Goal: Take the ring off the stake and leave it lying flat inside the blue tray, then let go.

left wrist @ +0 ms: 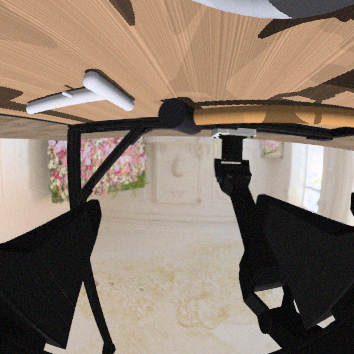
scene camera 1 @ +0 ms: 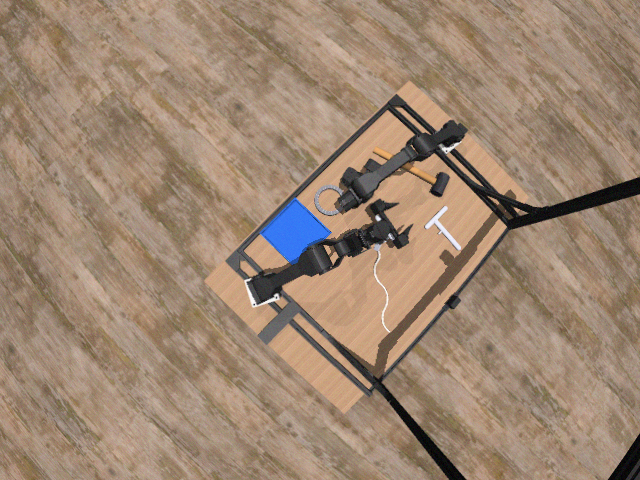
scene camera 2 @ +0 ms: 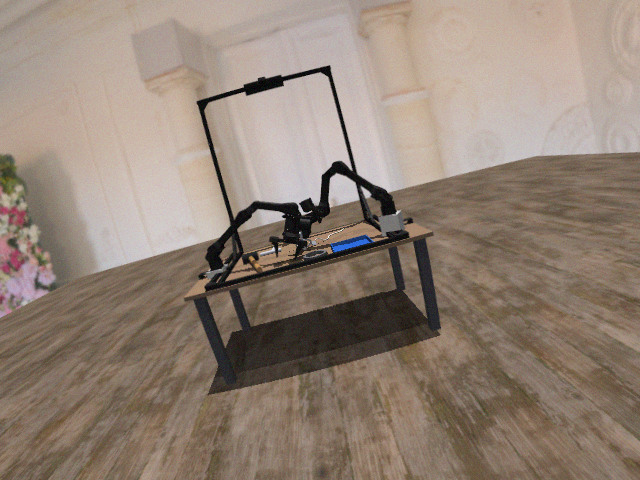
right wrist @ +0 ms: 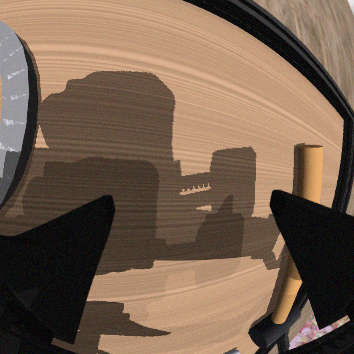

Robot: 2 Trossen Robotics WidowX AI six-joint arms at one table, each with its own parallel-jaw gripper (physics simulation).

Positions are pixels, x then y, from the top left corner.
Labels:
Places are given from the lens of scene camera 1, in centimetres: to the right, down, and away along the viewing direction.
blue tray [scene camera 1: 295, 228]: -9, -4, 138

